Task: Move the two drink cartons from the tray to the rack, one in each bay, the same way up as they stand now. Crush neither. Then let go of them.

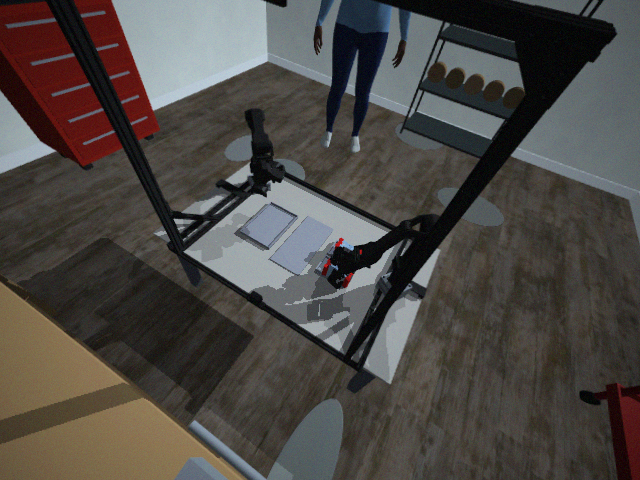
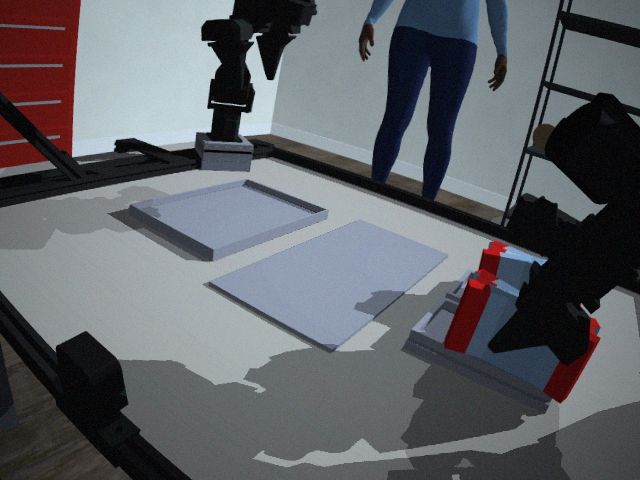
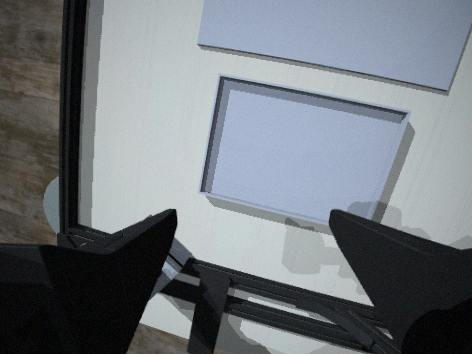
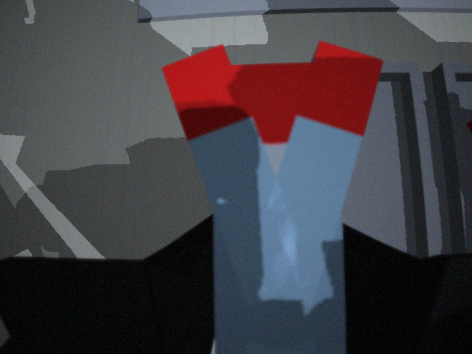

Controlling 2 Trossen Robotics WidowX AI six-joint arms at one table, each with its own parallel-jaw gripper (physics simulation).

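Places are measured from the left arm's base along level axes (x ahead, y left, z up), in centimetres.
Where they show: left gripper, fingertip midpoint: [image 1: 270, 189] [image 2: 255, 84] [image 3: 253, 216]; right gripper, fingertip midpoint: [image 1: 332, 273] [image 2: 494, 341] [image 4: 265, 218]; left arm's base at its link origin: [image 1: 258, 179] [image 2: 223, 138].
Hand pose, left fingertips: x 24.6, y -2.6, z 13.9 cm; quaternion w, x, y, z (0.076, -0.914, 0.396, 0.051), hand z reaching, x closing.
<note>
Things, the pixels of their top centre, and the offset from my left fingertips. Level surfaces: height alone.
- grey rack at its top centre: [image 4: 449, 207] [image 2: 504, 319] [image 1: 340, 261] dx +39.3, dy +19.8, dz -17.4 cm
- grey tray at its top centre: [image 3: 295, 156] [image 2: 233, 206] [image 1: 270, 222] dx +4.6, dy -2.1, dz -17.8 cm
- flat grey mat at its surface level: dz -19.0 cm
Two blue drink cartons with red tops are at the grey rack [image 2: 461, 363] on the right of the table. My right gripper [image 1: 343, 265] [image 2: 532, 314] [image 4: 265, 218] is shut on the near carton [image 1: 329, 268] [image 2: 485, 316] [image 4: 277, 168], which sits tilted low in the rack's near bay. The other carton [image 1: 345, 246] [image 2: 510, 264] stands free in the far bay. The grey tray [image 1: 267, 225] [image 2: 223, 216] [image 3: 305, 158] at the back left holds nothing. My left gripper [image 1: 276, 172] [image 2: 274, 50] [image 3: 253, 216] is open and empty, high above the tray's near edge.
A flat grey mat [image 1: 301, 244] [image 2: 332, 276] [image 3: 322, 31] lies between tray and rack. A black frame rail [image 3: 270, 281] runs under the left gripper. A person [image 1: 361, 57] [image 2: 442, 86] stands behind the table. A shelf unit [image 1: 461, 90] is at the back right.
</note>
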